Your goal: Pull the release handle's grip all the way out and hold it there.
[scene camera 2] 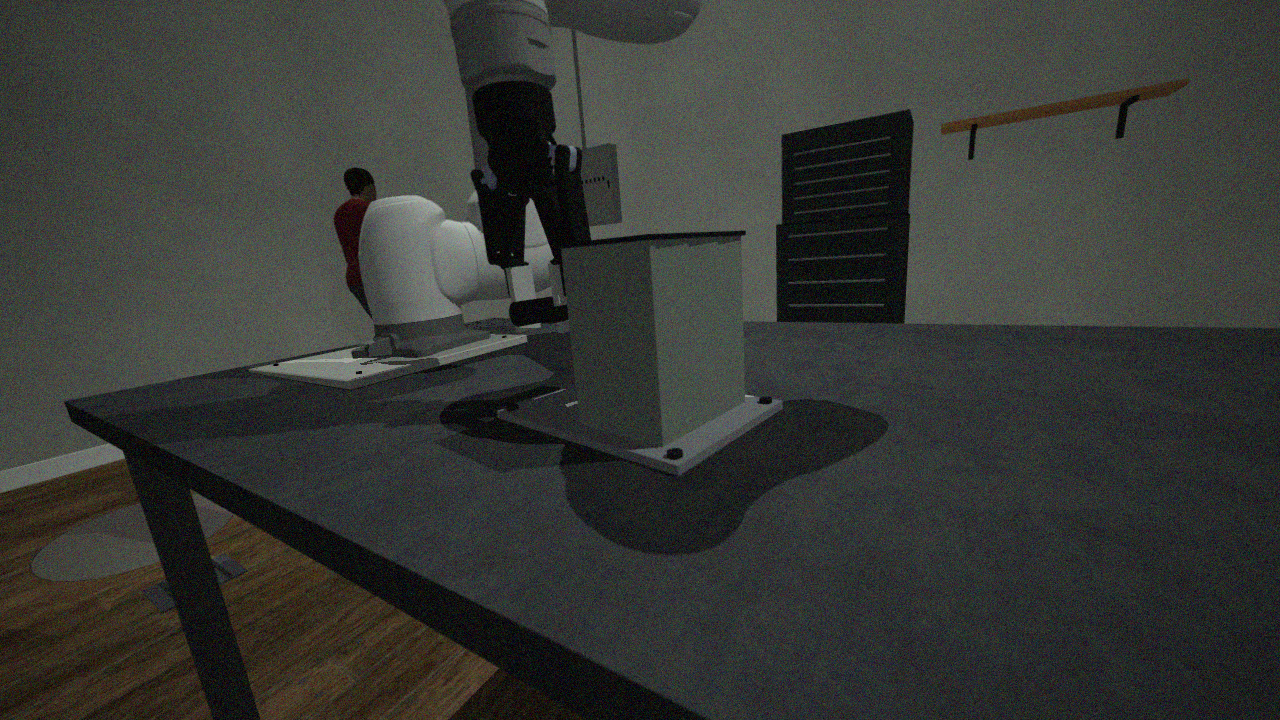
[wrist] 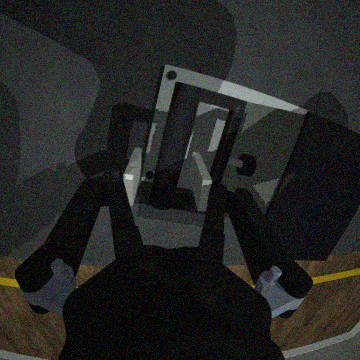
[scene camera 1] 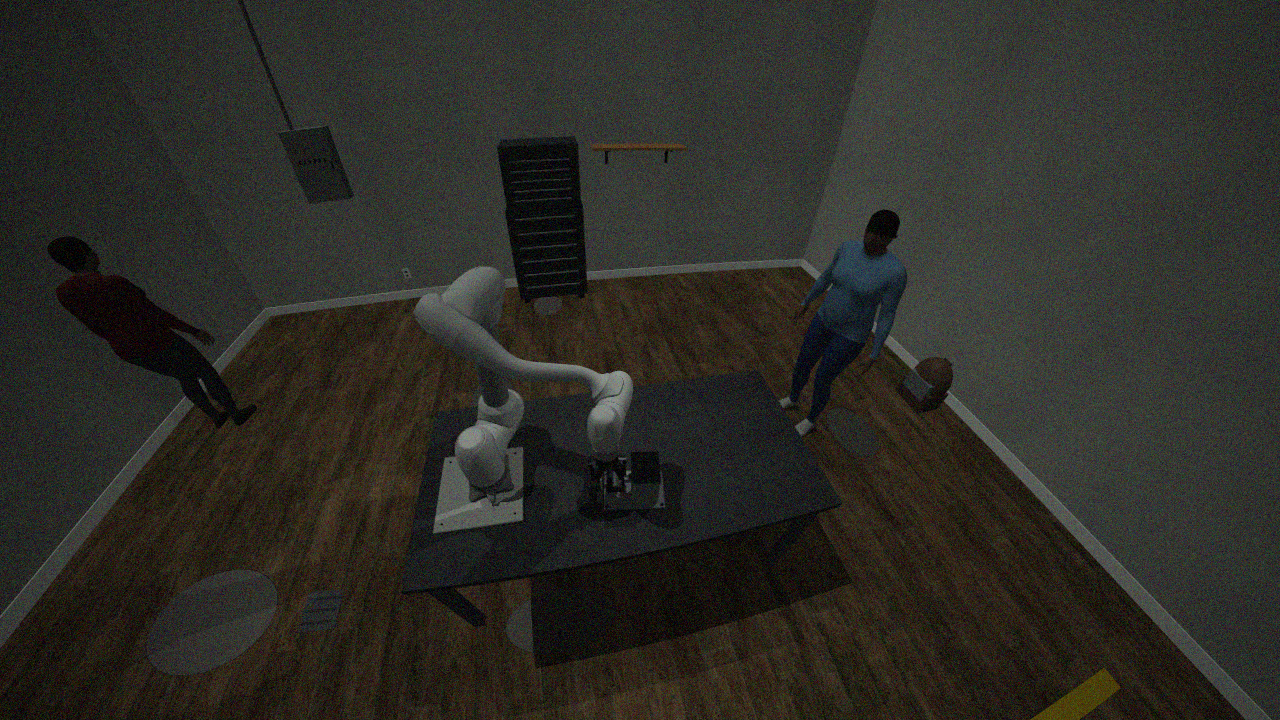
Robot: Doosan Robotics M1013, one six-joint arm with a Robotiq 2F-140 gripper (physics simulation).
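Observation:
The release handle's grip, a dark bar, stands out from the side of a pale box with a dark top. The box stands on a light base plate. My gripper points down with its fingers part-way open. In the wrist view its pale fingertips lie on either side of the dark bar, with gaps to it. In the scene camera 2 view the fingertips are just above or level with the bar; their exact height is unclear. Part of the handle is hidden by the box and fingers.
A black knob juts from the box's side. The dark table carries the box and the arm's white mounting plate. A person in blue stands beyond the table; one in red stands left.

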